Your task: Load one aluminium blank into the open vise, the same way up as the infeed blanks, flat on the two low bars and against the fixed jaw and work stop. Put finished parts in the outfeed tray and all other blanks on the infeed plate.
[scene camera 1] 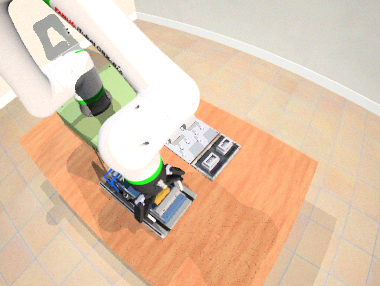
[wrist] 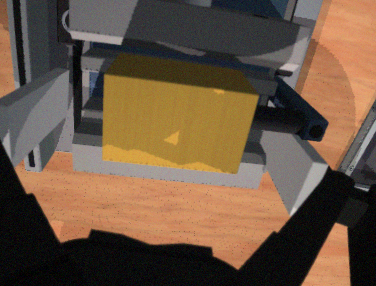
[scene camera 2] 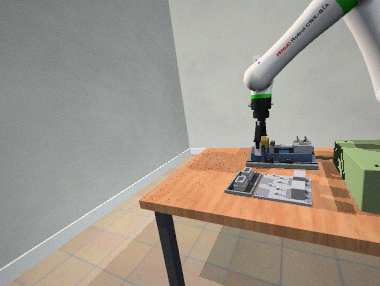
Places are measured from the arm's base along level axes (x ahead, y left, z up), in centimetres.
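Pixels of known places: gripper, fingertip midpoint: (scene camera 2: 260, 151); arm's base, link origin: (scene camera 1: 96, 103).
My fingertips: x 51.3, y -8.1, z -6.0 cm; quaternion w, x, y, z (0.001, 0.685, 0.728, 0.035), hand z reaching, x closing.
Observation:
For each thing: its middle in the pictures, then the offset to it from my fingertips. "spot": a spot on its surface instead.
- yellow block, body centre: (wrist: 176, 111) (scene camera 1: 158, 193) (scene camera 2: 264, 142) dx -2.1, dy -0.1, dz +4.9 cm
- blue vise, body centre: (scene camera 1: 144, 187) (scene camera 2: 279, 151) dx -8.9, dy -1.2, dz +0.0 cm
- infeed plate, body centre: (scene camera 1: 189, 136) (scene camera 2: 283, 187) dx -14.3, dy +26.8, dz -4.5 cm
- blue handle, surface spot: (scene camera 1: 110, 179) spot: dx -22.4, dy -7.9, dz -3.0 cm
A yellow block (scene camera 1: 161, 195) (scene camera 2: 265, 142) (wrist: 172, 113) sits in the blue vise (scene camera 1: 174, 206) (scene camera 2: 282, 155) at its near end. My gripper (scene camera 1: 160, 200) (scene camera 2: 258, 144) is open, with one finger on each side of the block and not gripping it. In the wrist view the block fills the middle, with the grey finger pads apart from its sides. The infeed plate (scene camera 1: 205, 126) (scene camera 2: 274, 188) holds two grey aluminium blanks (scene camera 1: 192, 123) (scene camera 2: 299, 175). The outfeed tray (scene camera 1: 217, 154) (scene camera 2: 255, 179) holds two machined parts (scene camera 1: 210, 162) (scene camera 2: 241, 183).
The vise stands on a grey base plate (scene camera 1: 161, 231) (scene camera 2: 282, 165) with a blue handle (scene camera 1: 110, 179) at its far end. The arm's green pedestal (scene camera 1: 118, 85) stands behind it. The plate and tray lie side by side to the right of the vise.

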